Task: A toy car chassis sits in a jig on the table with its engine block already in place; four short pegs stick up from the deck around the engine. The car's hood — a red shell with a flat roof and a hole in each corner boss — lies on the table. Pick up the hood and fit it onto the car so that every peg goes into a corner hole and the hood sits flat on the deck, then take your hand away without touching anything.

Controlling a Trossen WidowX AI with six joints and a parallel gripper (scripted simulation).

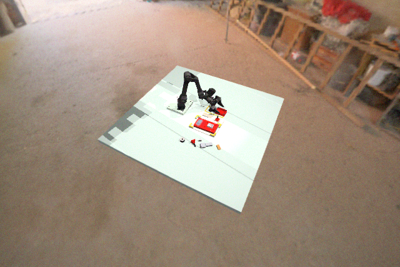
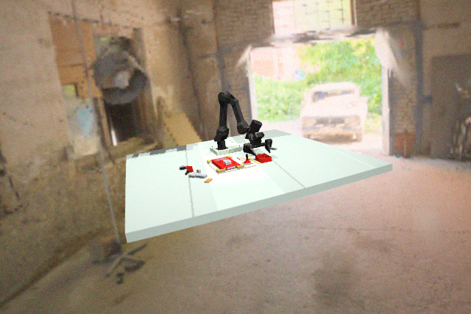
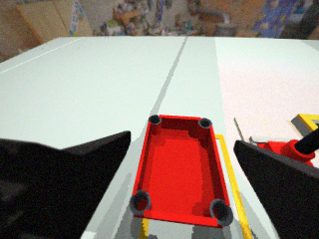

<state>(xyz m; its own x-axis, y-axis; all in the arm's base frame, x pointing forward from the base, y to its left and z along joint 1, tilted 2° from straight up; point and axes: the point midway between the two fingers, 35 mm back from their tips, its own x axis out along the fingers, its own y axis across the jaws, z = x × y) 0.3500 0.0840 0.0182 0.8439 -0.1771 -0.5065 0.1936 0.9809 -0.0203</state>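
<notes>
My gripper tip is now 10 mm past the red hood and 30 mm above it. Also, from my gripper tip: grey bar 170 mm behind, 190 mm to the left, 30 mm below.
</notes>
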